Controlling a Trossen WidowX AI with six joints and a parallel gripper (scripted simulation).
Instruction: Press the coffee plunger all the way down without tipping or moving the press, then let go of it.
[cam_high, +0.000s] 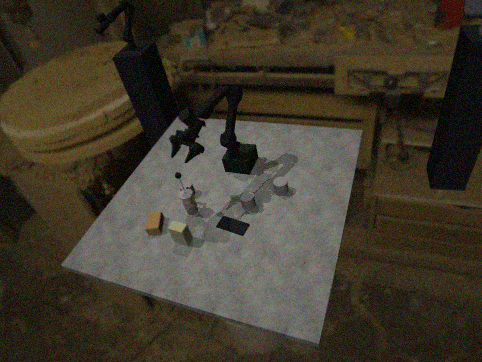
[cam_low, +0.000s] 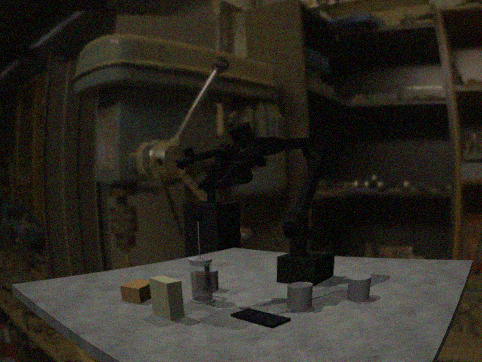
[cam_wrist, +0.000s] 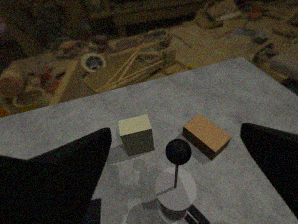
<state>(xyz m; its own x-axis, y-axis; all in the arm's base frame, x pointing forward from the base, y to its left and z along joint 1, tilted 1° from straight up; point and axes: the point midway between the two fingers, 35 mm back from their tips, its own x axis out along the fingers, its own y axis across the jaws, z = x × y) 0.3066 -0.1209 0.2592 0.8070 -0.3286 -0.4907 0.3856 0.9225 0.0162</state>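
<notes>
My gripper tip is now 1 cm short of the coffee press, 2 cm to the left of it and 21 cm above it. Round my gripper tip: flat black plate 9 cm ahead, 22 cm to the left, 34 cm below.
</notes>
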